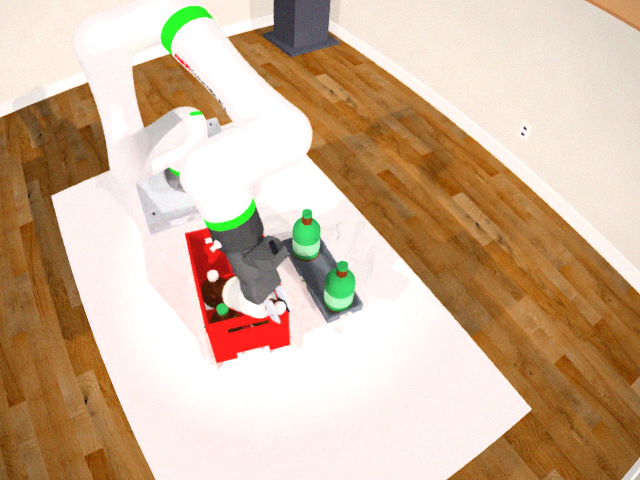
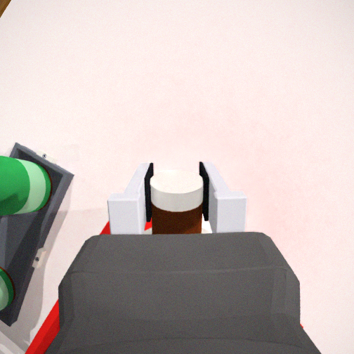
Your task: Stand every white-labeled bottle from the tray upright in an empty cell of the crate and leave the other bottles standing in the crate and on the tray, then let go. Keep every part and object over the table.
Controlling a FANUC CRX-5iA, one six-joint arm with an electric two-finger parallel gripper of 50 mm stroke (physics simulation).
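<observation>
Image 1 gives me my gripper and a white bottle, and image 2 has my gripper and the bottle as well. For the bottle, (image 1: 277,303) and (image 2: 176,195) are the same spot on it. And for my gripper, (image 1: 272,312) and (image 2: 222,177) are the same spot too.
</observation>
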